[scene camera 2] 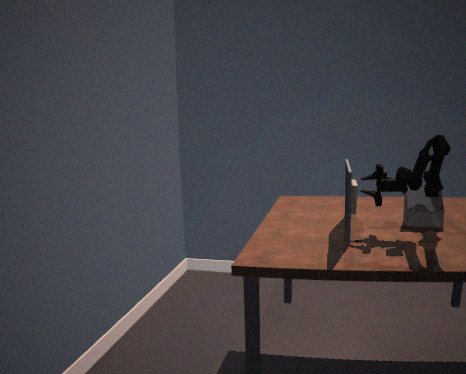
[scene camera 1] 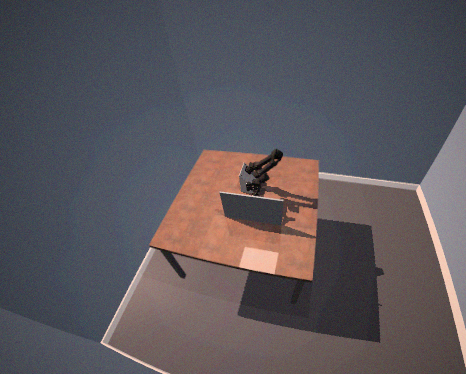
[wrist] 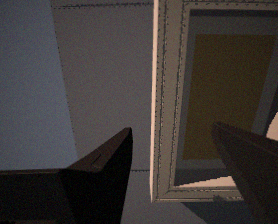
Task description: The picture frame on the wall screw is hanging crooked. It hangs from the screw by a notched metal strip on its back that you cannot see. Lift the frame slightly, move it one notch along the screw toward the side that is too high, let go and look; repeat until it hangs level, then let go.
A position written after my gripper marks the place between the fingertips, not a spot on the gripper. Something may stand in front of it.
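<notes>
My gripper (wrist: pixel 171 131), visible. Grey wall panel (scene camera 1: pixel 265 210), (wrist: pixel 106 60), visible too.
</notes>
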